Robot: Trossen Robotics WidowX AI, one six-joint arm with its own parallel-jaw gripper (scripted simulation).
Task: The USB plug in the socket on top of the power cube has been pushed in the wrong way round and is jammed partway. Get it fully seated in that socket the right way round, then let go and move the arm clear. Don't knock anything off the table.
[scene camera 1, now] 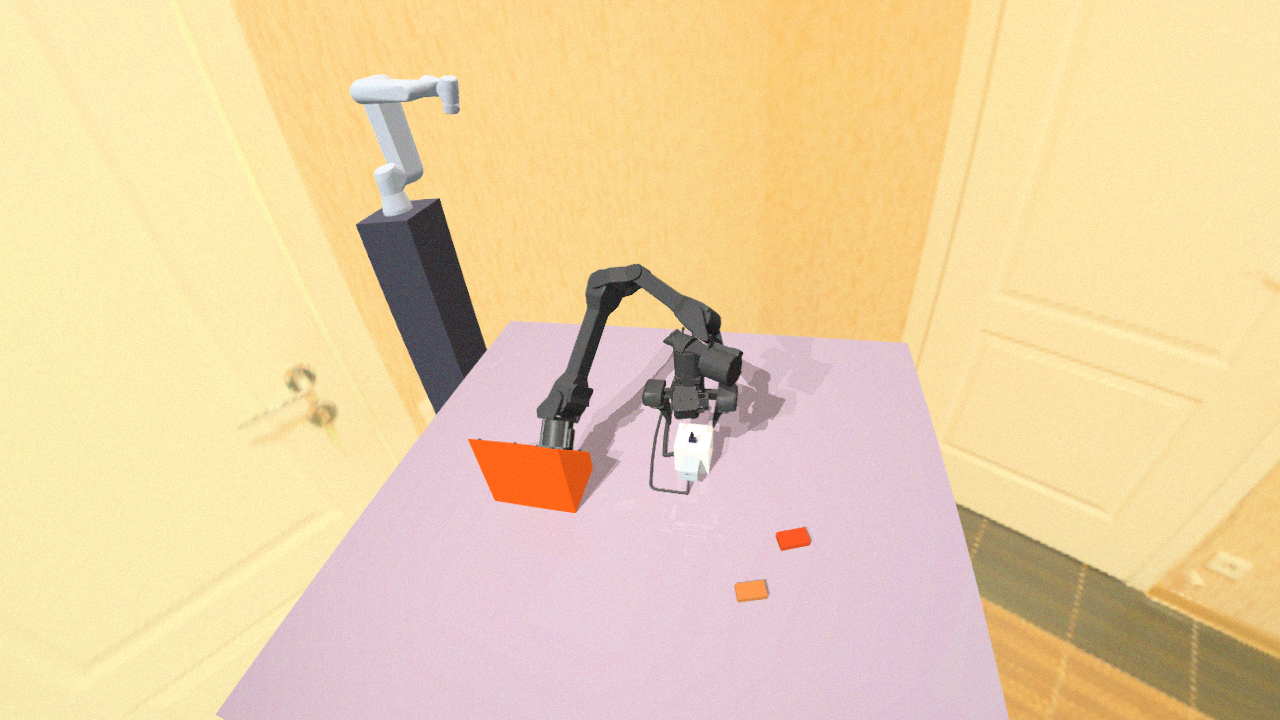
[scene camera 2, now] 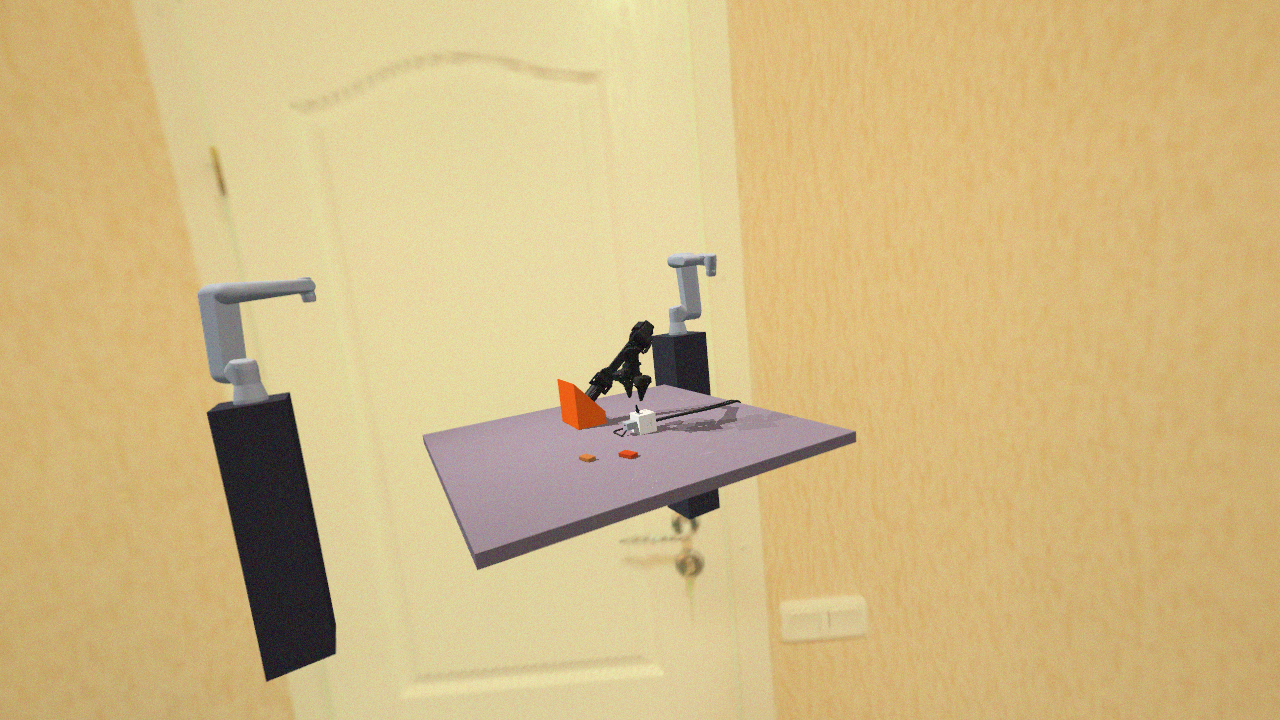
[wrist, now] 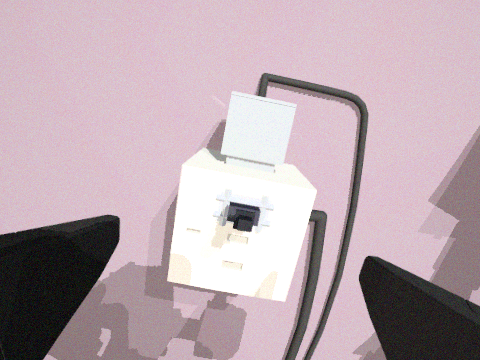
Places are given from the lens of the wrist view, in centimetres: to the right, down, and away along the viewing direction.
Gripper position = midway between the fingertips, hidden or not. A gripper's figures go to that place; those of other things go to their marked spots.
gripper [wrist: 243, 250]: 0, 2, 10
black USB plug [wrist: 243, 216]: 0, 2, 12
white power cube [wrist: 204, 253]: -2, 4, 16
The marked spots on the white power cube and the black USB plug are 5 cm apart.
